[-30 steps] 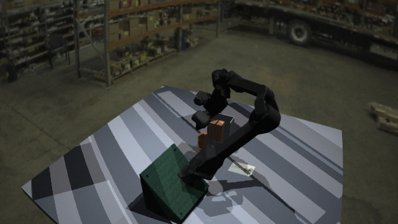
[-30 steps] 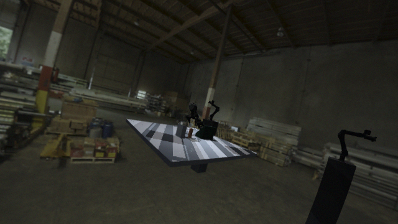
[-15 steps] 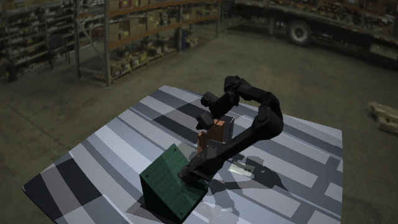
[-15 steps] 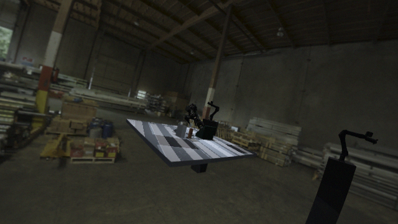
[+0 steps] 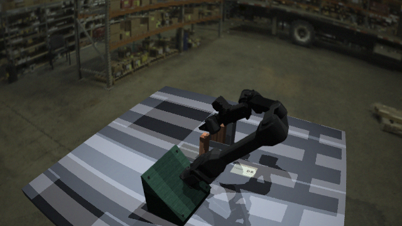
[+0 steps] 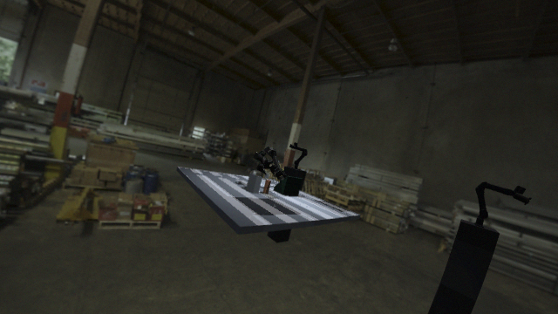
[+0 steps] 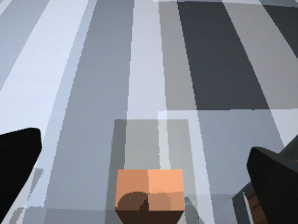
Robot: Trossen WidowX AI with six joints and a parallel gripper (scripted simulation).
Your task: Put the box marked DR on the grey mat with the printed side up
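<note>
My gripper tip is now 1 cm short of the grey mat, 6 cm to the right of it and 17 cm above it. The rest, counted from my gripper tip: white card (20 cm to the right, 17 cm below).
</note>
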